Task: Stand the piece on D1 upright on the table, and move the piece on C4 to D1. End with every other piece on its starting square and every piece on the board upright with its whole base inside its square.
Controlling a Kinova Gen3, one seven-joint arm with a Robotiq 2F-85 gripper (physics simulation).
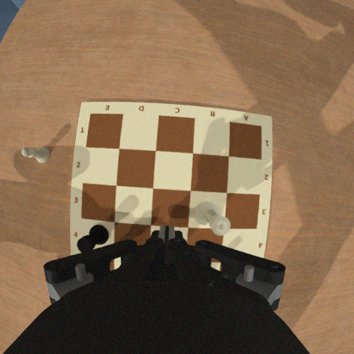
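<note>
My gripper [166, 234] is shut, with no piece seen between its fingertips. The fingertips hang over square C4, at the edge of row 3. The piece on C4 does not show; the fingers and gripper body cover that area. The D1 square [138, 132] is pale and bears no piece. A small white piece [36, 154] stands upright on the table, left of the board. A black piece [92, 238] stands on E4, left of the fingertips. A larger white piece [213, 218] stands on B3, right of the fingertips.
The board [175, 106] lies on the wooden table [135, 55] with row 1 farthest from my gripper. The gripper body hides the board's near rows. Shadows fall across the board and table. The table's curved edge shows at the upper left.
</note>
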